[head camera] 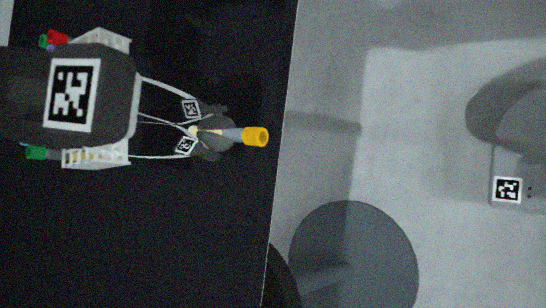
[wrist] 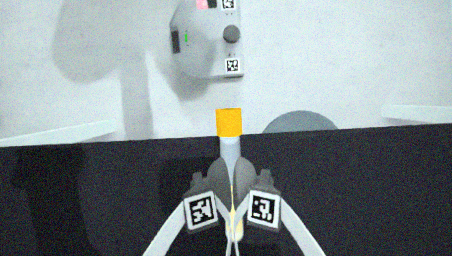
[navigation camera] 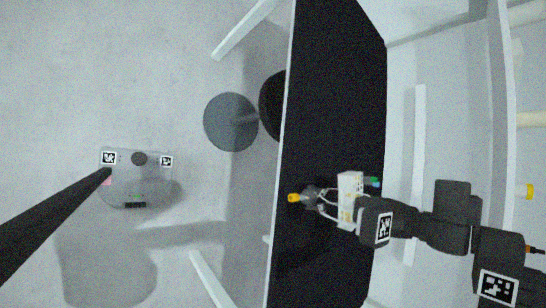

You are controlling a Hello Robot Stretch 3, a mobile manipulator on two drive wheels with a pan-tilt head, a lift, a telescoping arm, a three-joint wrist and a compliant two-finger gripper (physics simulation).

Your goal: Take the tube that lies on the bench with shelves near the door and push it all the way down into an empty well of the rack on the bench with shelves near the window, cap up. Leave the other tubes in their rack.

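Frame: origin at the robot's base, x down, y ahead, z right, level; centimetres.
Seen in the pictures: gripper, fingertip midpoint: (head camera: 228,135) (navigation camera: 303,195); robot's base, link origin: (navigation camera: 139,157).
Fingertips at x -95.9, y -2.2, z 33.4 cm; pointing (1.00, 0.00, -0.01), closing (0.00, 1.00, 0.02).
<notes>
Offsets run from my fingertips to a thing's top centre. "spot": to the spot under its first point. Level surfaces: height alone.
My gripper (head camera: 217,132) (navigation camera: 311,197) (wrist: 231,175) is shut on a clear tube with an orange-yellow cap @(dx -2.1, dy +0.0, dz +0.0 cm) (head camera: 255,136) (navigation camera: 294,197) (wrist: 228,122). The cap points toward the bench's front edge and the pale yellow rounded end lies back between the finger links. The tube is not upright; its exact tilt is hard to tell. A white rack @(dx -1.3, dy -4.0, dz +29.1 cm) (head camera: 95,157) (navigation camera: 350,186) is on the dark bench top, behind the fingertips and partly hidden by my wrist. Tubes with green caps @(dx -7.5, dy +4.6, dz +28.6 cm) (head camera: 36,152) (navigation camera: 371,180) and a red cap @(dx -7.5, dy -11.1, dz +27.0 cm) (head camera: 57,37) are in it. Its empty wells cannot be made out.
The dark bench top @(dx +4.5 cm) (head camera: 210,225) (navigation camera: 335,75) (wrist: 375,175) ends at a straight front edge. A grey round stool @(spot: dx +92.9, dy +27.5, dz +23.8 cm) (head camera: 350,250) (navigation camera: 231,121) and a black round thing @(spot: dx +29.9, dy +30.7, dz +12.3 cm) (navigation camera: 274,107) are by that edge. My base (navigation camera: 135,175) (wrist: 200,40) is on the floor. Shelf boards (navigation camera: 500,100) stand behind.
</notes>
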